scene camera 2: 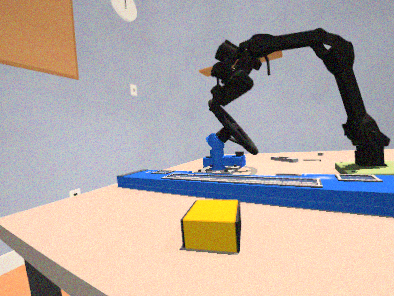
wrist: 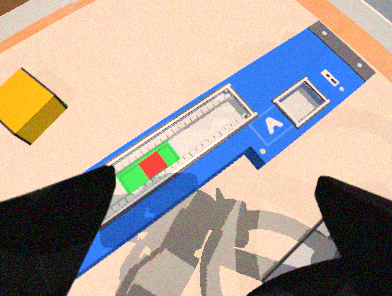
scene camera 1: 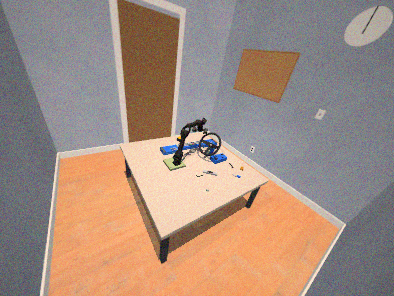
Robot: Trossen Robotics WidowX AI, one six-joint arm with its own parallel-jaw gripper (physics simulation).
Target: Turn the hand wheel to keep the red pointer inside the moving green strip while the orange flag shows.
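Frame: origin at the arm's base, x right, y up, z back, level; metres.
Seen in the pictures: gripper, between the fingertips: [scene camera 2: 215, 108] [wrist: 216, 180] [scene camera 1: 199, 132]; arm's base, origin of its link: [scene camera 2: 370, 164] [scene camera 1: 176, 163].
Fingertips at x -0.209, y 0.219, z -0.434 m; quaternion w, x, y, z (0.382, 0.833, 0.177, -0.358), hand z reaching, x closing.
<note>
Pixels of each thing's middle, then the offset from my fingertips to it. "spot": a spot on its surface instead. Level surfaces: height alone.
- black hand wheel, middle of its body: [scene camera 2: 227, 131] [scene camera 1: 210, 144] dx +0.205, dy -0.072, dz -0.035 m
- red pointer, a spot on its surface: [wrist: 152, 164] spot: dx -0.085, dy -0.203, dz +0.003 m
- green strip, a spot on its surface: [wrist: 131, 180] spot: dx -0.085, dy -0.203, dz +0.035 m
- square window, middle of its body: [wrist: 300, 102] dx -0.024, dy -0.206, dz -0.218 m
- yellow block, middle of its body: [scene camera 2: 214, 222] [wrist: 25, 106] [scene camera 1: 180, 139] dx -0.286, dy -0.222, dz +0.096 m
- table, height of its surface: dy -0.243 m
The black hand wheel [scene camera 1: 210, 144] [scene camera 2: 237, 132] stands tilted on a blue stand [scene camera 2: 217, 152] [scene camera 1: 219, 158]. My gripper [wrist: 216, 180] [scene camera 2: 215, 98] [scene camera 1: 205, 128] is open, and its fingers stand at the wheel's upper rim. The long blue panel [wrist: 283, 73] [scene camera 2: 225, 191] [scene camera 1: 169, 149] lies below it and holds a scale window. In the wrist view the red pointer [wrist: 152, 164] sits inside the green strip [wrist: 131, 180], near its middle. The square window [wrist: 301, 101] beside the letter A shows grey. I see no orange flag.
A yellow block [scene camera 2: 210, 226] [wrist: 54, 108] [scene camera 1: 178, 137] stands on the table [scene camera 1: 181, 199] behind the panel. The arm's green base plate [scene camera 1: 170, 165] sits near the panel. Several small tools [scene camera 1: 209, 172] and bits [scene camera 1: 241, 168] lie to the right.
</note>
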